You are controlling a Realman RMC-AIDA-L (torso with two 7-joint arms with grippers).
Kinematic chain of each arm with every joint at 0, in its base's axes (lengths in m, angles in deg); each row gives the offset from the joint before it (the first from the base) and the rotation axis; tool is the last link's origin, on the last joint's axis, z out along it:
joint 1: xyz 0 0 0.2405 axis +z
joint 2: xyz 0 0 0 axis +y
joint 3: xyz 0 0 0.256 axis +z
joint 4: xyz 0 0 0 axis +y
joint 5: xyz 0 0 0.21 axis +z
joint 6: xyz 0 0 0 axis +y
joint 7: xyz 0 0 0.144 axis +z
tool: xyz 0 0 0
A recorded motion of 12 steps. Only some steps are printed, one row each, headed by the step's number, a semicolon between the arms.
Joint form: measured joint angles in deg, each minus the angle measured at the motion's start. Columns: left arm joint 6, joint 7, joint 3, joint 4, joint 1, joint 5, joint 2; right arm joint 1, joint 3, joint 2, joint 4, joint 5, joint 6, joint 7.
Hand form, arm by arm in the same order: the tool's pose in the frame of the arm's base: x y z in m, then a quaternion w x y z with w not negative. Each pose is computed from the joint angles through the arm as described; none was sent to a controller.
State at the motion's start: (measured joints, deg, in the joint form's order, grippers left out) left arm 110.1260 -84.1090 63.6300 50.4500 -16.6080 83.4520 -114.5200; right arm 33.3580 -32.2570 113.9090 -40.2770 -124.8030 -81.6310 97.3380
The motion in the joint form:
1: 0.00 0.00 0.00 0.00 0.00 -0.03 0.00; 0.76 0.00 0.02 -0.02 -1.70 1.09 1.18
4: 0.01 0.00 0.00 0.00 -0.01 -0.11 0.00; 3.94 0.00 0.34 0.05 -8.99 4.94 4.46
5: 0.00 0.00 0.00 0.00 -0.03 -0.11 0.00; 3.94 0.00 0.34 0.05 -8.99 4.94 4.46
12: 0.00 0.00 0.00 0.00 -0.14 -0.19 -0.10; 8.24 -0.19 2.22 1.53 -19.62 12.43 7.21
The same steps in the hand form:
1: -0.2263 0.2547 0.0413 0.02775 0.91799 0.12066 0.37679; 0.2940 0.3717 0.0535 0.21651 -0.89463 0.35681 0.15952
4: -0.2262 0.2547 0.0414 0.02763 0.91778 0.12037 0.37740; 0.2924 0.3859 0.0482 0.22738 -0.89645 0.36555 0.10515
5: -0.2261 0.2548 0.0414 0.02761 0.91781 0.12024 0.37738; 0.2924 0.3859 0.0482 0.22738 -0.89645 0.36555 0.10515
12: -0.2251 0.2552 0.0411 0.02808 0.91738 0.11926 0.37868; 0.2908 0.4025 0.0293 0.24922 -0.89783 0.36210 0.02609

